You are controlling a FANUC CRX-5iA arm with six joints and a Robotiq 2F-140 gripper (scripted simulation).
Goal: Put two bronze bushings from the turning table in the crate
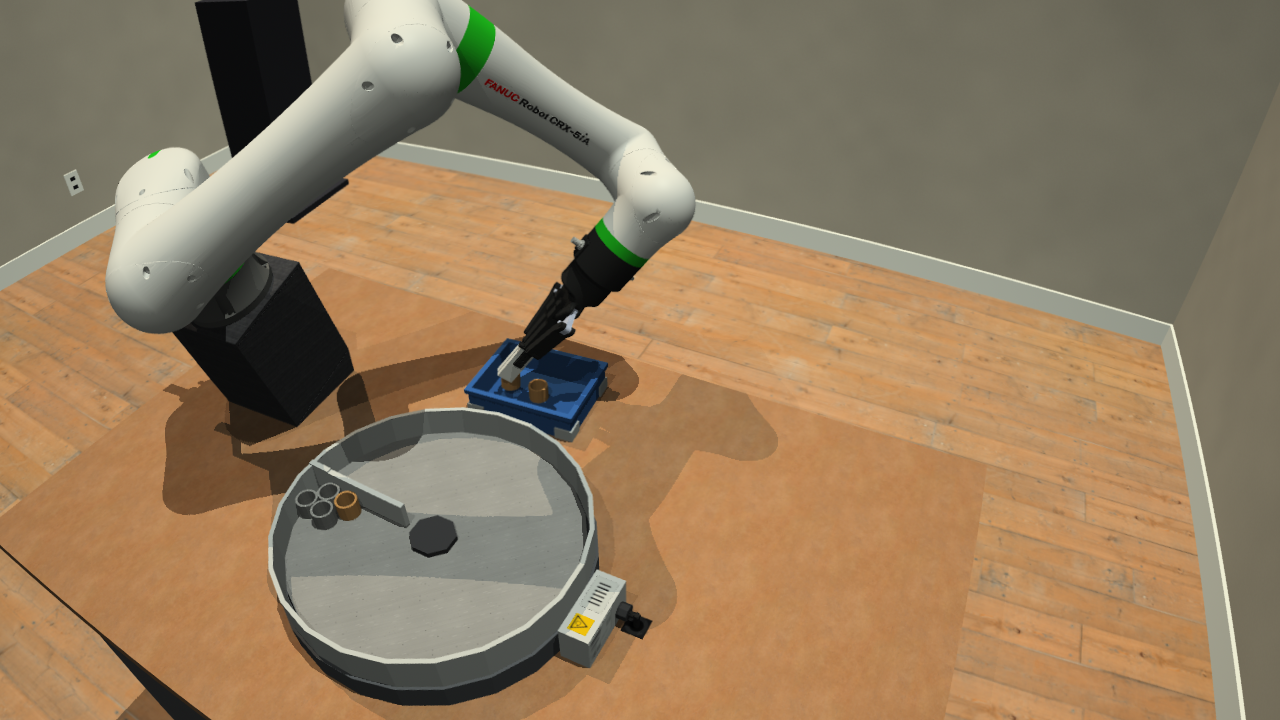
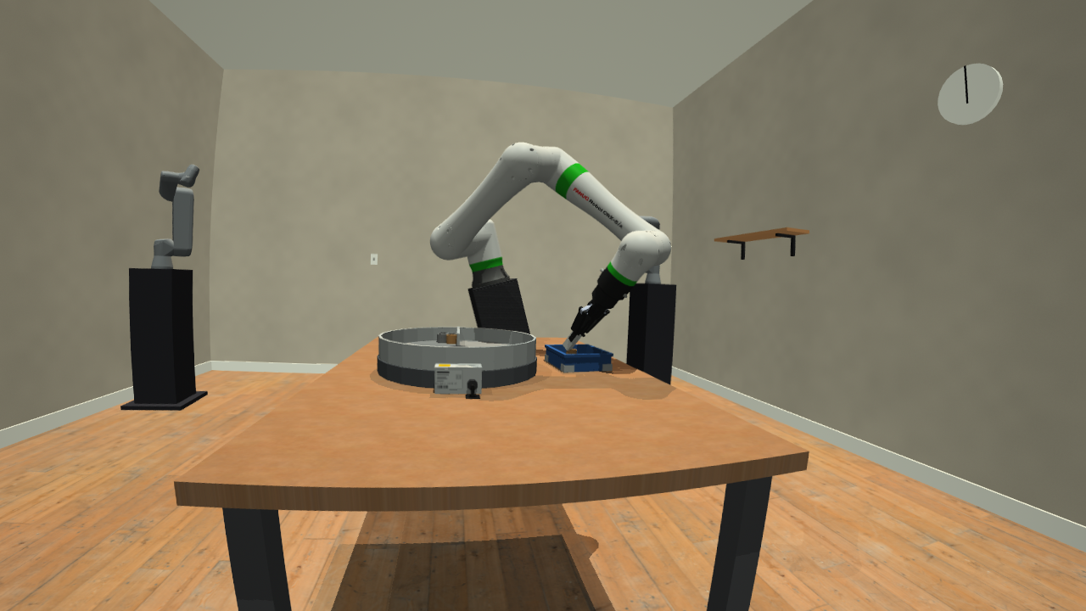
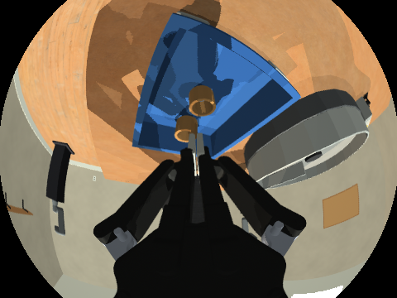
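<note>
Right now my hand is 50 mm above the blue crate and 30 mm short of it. Also, from my hand: grey turning table (350 mm to the right, 40 mm ahead, 20 mm below).
</note>
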